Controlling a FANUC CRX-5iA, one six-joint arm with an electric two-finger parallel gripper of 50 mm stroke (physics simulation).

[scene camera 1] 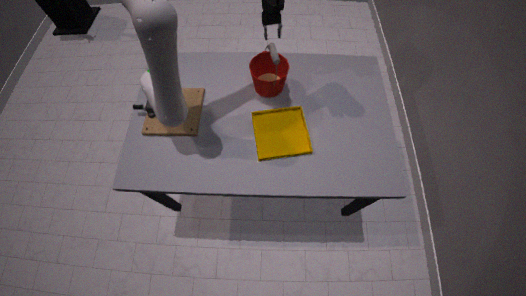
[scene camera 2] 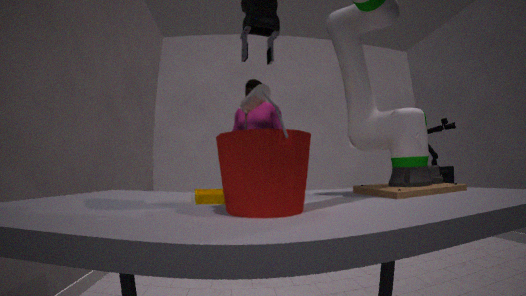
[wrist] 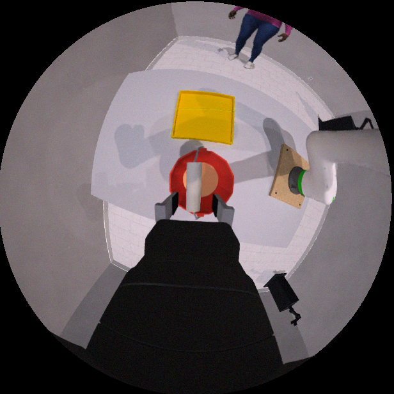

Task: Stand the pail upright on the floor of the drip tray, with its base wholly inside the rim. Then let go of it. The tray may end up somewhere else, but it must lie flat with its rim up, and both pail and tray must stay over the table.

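Where they show: gripper, between the fingertips: [scene camera 1: 272, 37] [scene camera 2: 257, 61]; arm's base, origin of its link: [scene camera 2: 410, 185].
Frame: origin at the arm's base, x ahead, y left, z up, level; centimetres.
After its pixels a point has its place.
Observation:
The red pail [scene camera 1: 262, 87] @[z 6.7, x 45.7, y 10.3 cm] [scene camera 2: 264, 175] @[z 5.3, x 49.1, y 26.9 cm] [wrist: 227, 181] stands upright on the table, beside the drip tray and apart from it. Its white handle grip [scene camera 1: 273, 53] @[z 22.2, x 50.3, y 17.4 cm] [scene camera 2: 256, 97] @[z 19.5, x 50.1, y 24.0 cm] [wrist: 193, 187] is raised above the rim. The yellow drip tray [scene camera 1: 282, 134] @[z -1.9, x 56.4, y -10.3 cm] [scene camera 2: 209, 196] @[z -0.2, x 61.7, y 4.4 cm] [wrist: 204, 117] lies flat with its rim up; in scene camera 2 the pail hides part of it. My gripper [scene camera 1: 272, 37] @[z 29.2, x 49.6, y 19.5 cm] [scene camera 2: 257, 62] @[z 29.2, x 49.6, y 19.5 cm] [wrist: 194, 199] is open and empty, above the handle grip with a gap between them. In the wrist view the grip lies between the fingers' lines, lengthwise.
The arm's base stands on a wooden board [scene camera 1: 196, 112] @[z 0.0, x 13.6, y -1.4 cm] [scene camera 2: 411, 190] @[z -0.4, x 9.8, y 13.9 cm] [wrist: 281, 186] at one side of the table [scene camera 1: 350, 165] @[z -2.2, x 88.2, y -24.2 cm] [scene camera 2: 150, 235] @[z -2.2, x 64.3, y 40.3 cm] [wrist: 150, 95]. The pail is near the table edge opposite the tray. A person [scene camera 2: 257, 116] [wrist: 256, 30] stands beyond the table.

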